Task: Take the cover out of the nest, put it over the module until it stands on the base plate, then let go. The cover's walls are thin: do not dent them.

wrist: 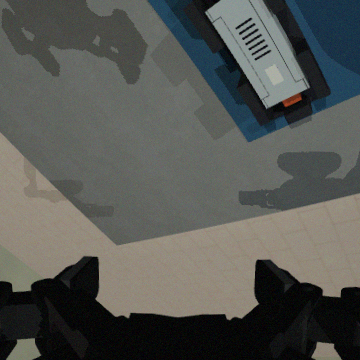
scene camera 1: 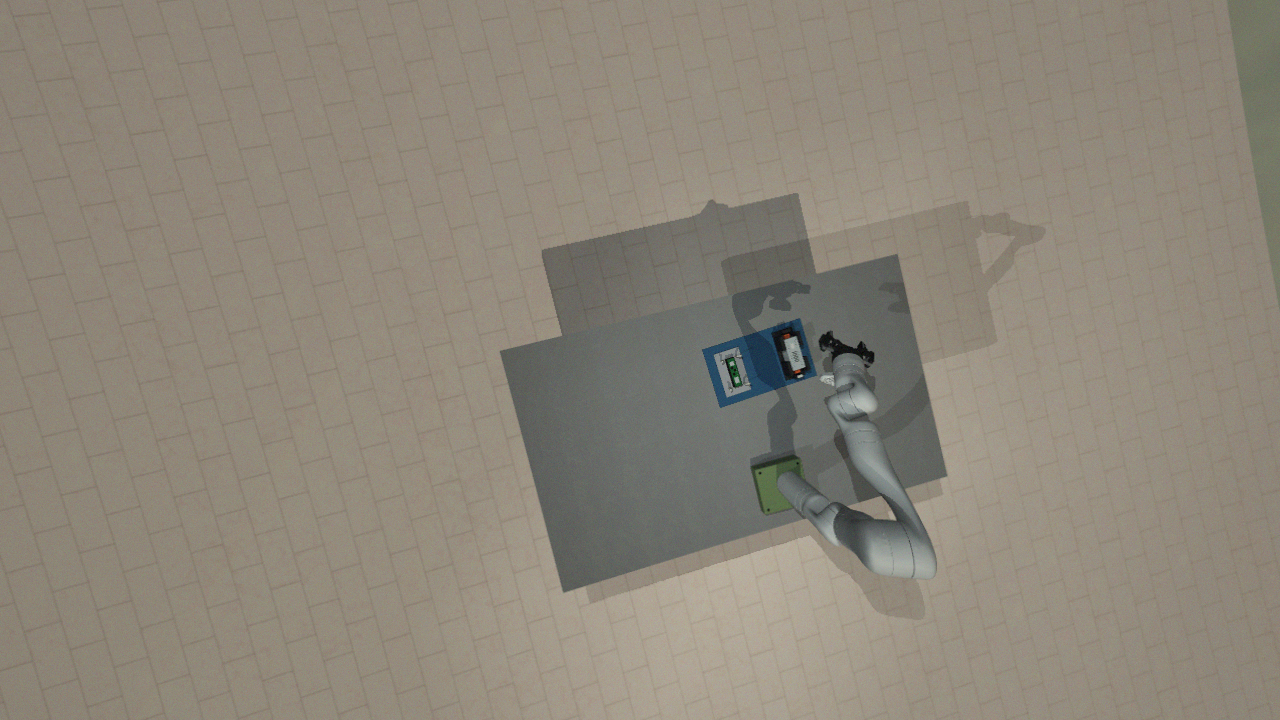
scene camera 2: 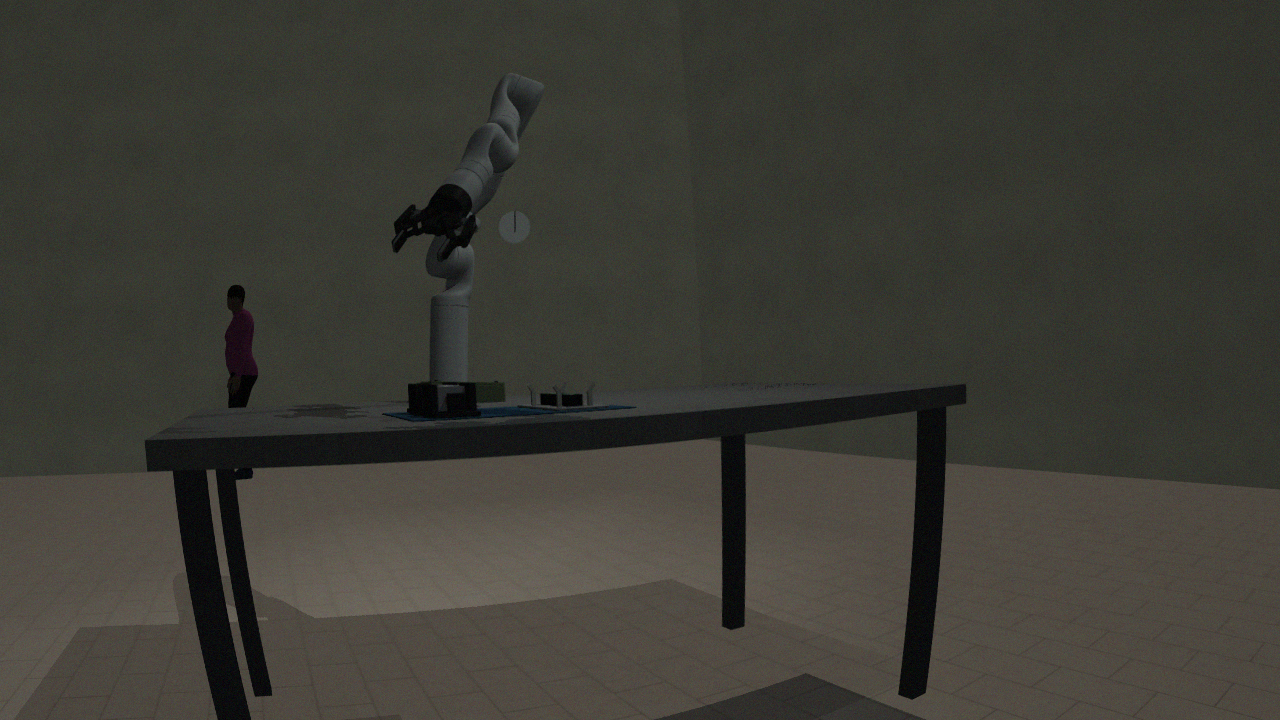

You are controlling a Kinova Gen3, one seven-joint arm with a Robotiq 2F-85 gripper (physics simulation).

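Observation:
The light grey cover [scene camera 1: 793, 352] [wrist: 260, 50] with dark slots sits in the black nest [scene camera 1: 781, 356] [scene camera 2: 424, 399] [wrist: 316, 80], which has orange parts. The green module [scene camera 1: 734, 370] stands on the pale base plate [scene camera 1: 721, 365], with thin upright posts around it, at the other end of the blue mat [scene camera 1: 760, 368] [scene camera 2: 510, 412] [wrist: 345, 65]. My gripper [scene camera 1: 846, 345] [scene camera 2: 420, 250] [wrist: 176, 275] is open and empty, high above the table and tilted. In the overhead view it appears to the right of the nest. The module and base plate do not show in the wrist view.
The grey table [scene camera 1: 626, 447] [scene camera 2: 805, 407] [wrist: 150, 150] carries the mat. The arm rises from a green mounting block [scene camera 1: 766, 494] [scene camera 2: 490, 392]. A table corner and the floor beyond show below the nest in the wrist view. A person [scene camera 2: 239, 344] stands behind the table.

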